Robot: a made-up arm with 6 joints. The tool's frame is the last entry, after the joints. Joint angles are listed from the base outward.
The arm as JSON. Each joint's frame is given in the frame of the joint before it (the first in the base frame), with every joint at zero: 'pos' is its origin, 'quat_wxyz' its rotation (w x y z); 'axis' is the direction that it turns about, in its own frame. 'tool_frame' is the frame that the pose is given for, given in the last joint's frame.
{
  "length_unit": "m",
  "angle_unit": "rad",
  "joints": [
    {
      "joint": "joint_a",
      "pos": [
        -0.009,
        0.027,
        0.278
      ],
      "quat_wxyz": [
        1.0,
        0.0,
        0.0,
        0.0
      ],
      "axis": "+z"
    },
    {
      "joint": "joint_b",
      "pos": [
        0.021,
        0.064,
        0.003
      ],
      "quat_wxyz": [
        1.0,
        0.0,
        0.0,
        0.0
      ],
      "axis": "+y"
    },
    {
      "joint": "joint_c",
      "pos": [
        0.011,
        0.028,
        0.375
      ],
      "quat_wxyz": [
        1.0,
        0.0,
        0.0,
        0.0
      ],
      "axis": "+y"
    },
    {
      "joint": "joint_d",
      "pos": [
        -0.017,
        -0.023,
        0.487
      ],
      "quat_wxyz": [
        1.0,
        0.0,
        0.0,
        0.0
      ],
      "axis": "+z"
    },
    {
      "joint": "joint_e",
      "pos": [
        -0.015,
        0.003,
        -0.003
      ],
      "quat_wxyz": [
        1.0,
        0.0,
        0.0,
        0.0
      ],
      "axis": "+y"
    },
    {
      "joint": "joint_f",
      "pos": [
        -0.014,
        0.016,
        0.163
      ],
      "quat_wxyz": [
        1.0,
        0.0,
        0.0,
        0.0
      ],
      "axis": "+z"
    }
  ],
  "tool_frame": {
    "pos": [
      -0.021,
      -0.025,
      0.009
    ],
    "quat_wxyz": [
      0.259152,
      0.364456,
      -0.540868,
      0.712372
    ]
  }
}
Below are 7 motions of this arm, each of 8 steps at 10 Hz.
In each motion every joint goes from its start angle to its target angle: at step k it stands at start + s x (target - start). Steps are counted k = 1, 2, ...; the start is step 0. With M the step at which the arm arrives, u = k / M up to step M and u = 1 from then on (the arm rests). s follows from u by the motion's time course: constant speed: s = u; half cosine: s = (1 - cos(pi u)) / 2; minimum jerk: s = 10 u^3 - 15 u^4 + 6 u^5.
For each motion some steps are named. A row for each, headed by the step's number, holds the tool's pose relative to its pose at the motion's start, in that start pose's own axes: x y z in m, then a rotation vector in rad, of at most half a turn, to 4 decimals.
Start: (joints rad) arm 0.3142 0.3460 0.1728 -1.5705 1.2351 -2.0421
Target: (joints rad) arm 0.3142 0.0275 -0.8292 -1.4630 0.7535 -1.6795
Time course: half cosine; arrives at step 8
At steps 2, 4, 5, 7, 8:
2: -0.0759 -0.1005 -0.0225 0.1645 -0.1931 -0.0323
4: -0.2635 -0.3120 -0.1680 0.5433 -0.6630 -0.1576
5: -0.3572 -0.3936 -0.2952 0.7346 -0.9168 -0.2559
7: -0.4662 -0.4533 -0.5166 0.9836 -1.2704 -0.4370
8: -0.4786 -0.4558 -0.5504 1.0162 -1.3192 -0.4669

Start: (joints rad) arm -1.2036 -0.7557 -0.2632 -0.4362 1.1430 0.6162
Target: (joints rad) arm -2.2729 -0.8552 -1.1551 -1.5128 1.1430 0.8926
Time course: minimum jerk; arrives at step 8
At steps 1, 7, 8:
1: -0.0076 0.0075 -0.0097 -0.0122 0.0113 0.0274
7: -0.9023 0.1296 -0.2089 0.1742 0.7818 1.5163
8: -0.9175 0.1276 -0.2014 0.1932 0.7932 1.5329

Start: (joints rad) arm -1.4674 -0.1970 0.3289 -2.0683 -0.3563 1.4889
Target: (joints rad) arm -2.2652 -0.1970 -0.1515 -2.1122 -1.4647 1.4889
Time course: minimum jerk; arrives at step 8
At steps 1, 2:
1: 0.0013 0.0020 -0.0014 -0.0041 0.0186 -0.0034
2: 0.0075 0.0123 -0.0104 -0.0263 0.1208 -0.0263

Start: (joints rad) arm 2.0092 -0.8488 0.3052 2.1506 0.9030 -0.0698
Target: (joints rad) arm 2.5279 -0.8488 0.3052 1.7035 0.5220 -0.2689
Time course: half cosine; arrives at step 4
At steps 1, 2, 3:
1: 0.0002 0.0382 -0.0375 -0.0307 0.0555 0.0785
2: -0.0135 0.1390 -0.1211 -0.1046 0.1740 0.2779
3: -0.0472 0.2486 -0.1916 -0.1785 0.2676 0.4893

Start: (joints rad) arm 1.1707 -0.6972 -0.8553 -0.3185 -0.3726 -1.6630
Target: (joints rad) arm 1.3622 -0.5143 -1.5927 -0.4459 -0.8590 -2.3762
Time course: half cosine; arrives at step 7
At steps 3, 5, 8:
3: -0.0710 -0.0206 0.1289 -0.5165 -0.0819 -0.1551
5: -0.1671 -0.0026 0.2545 -1.0649 -0.1423 -0.4193
8: -0.2129 0.0185 0.3037 -1.2993 -0.1637 -0.5658

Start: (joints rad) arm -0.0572 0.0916 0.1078 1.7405 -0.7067 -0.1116
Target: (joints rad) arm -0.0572 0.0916 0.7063 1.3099 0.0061 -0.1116
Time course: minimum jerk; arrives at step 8
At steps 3, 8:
3: -0.0063 -0.0025 0.0859 -0.1853 0.0238 -0.1936
8: -0.0644 0.0891 0.3338 -0.7187 -0.1222 -0.7284

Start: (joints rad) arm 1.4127 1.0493 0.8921 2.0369 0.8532 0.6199
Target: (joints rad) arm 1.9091 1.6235 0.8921 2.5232 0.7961 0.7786
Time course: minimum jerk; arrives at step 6
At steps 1, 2, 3, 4, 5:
1: 0.0136 0.0100 0.0164 0.0202 -0.0248 0.0093
2: 0.0734 0.0632 0.1004 0.1177 -0.1406 0.0640
3: 0.1454 0.1670 0.2478 0.2720 -0.3081 0.1849
4: 0.1802 0.2893 0.3944 0.4139 -0.4376 0.3381
5: 0.1828 0.3707 0.4769 0.4918 -0.4941 0.4425

